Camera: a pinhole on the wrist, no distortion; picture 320 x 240 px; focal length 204.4 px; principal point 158.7 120.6 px. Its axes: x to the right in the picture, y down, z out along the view. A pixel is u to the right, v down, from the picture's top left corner.
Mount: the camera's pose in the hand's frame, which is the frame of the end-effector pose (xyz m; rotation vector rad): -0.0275 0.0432 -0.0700 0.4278 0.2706 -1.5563
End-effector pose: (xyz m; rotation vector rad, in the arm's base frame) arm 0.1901 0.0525 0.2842 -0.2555 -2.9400 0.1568
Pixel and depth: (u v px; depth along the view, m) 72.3 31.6 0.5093
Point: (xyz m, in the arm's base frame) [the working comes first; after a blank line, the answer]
In the camera's frame: -0.2153 -0.2218 0.5093

0.3966 -0.0155 -0.2205
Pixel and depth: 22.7 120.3 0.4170
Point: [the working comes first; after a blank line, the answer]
In the camera's frame: -0.2775 -0.0006 0.4170

0.1961 0.1147 -0.1563
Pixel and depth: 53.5 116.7 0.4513
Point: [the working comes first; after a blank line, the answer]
In the camera's frame: -0.2323 -0.0086 0.4513

0.1959 0.0577 -0.1619
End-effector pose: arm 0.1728 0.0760 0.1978 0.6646 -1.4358 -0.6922
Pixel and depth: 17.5 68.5 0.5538
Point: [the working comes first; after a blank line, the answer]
In the camera's frame: -0.3826 -0.1412 0.5538

-0.4050 0.3526 0.1897
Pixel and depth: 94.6 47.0 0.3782
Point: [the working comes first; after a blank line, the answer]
In the camera's frame: -0.1186 -0.1362 0.3782

-0.1383 0.2275 0.0722
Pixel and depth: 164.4 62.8 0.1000
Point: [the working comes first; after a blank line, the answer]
In the camera's frame: 0.0028 -0.0283 0.1000

0.1558 0.1256 0.1552
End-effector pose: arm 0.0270 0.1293 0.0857 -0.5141 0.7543 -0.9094
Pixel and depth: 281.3 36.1 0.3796
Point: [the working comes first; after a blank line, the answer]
In the camera's frame: 0.2277 -0.1569 0.3796

-0.1009 0.1611 0.4832
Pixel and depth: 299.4 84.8 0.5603
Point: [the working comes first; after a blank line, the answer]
In the camera's frame: 0.3857 -0.0981 0.5603

-0.1213 0.0176 0.6834
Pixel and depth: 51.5 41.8 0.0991
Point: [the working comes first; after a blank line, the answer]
In the camera's frame: -0.0520 -0.0382 0.0991

0.0511 0.2225 0.1036
